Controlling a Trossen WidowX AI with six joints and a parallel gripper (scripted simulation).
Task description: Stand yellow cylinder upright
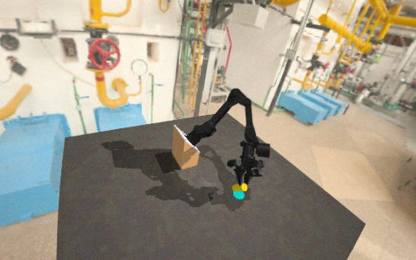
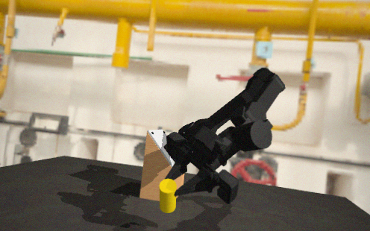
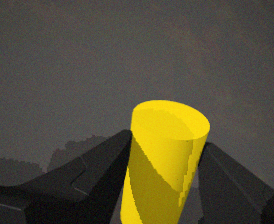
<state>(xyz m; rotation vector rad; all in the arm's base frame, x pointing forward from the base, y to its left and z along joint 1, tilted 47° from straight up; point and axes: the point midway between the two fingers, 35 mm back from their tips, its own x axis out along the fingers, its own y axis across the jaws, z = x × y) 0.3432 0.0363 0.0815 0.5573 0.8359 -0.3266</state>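
Right now the cyan circle is 11 cm below my gripper tip, 4 cm to the left of it and 2 cm behind it. Round my gripper tip: yellow cylinder: 2 cm below, 1 cm behind.
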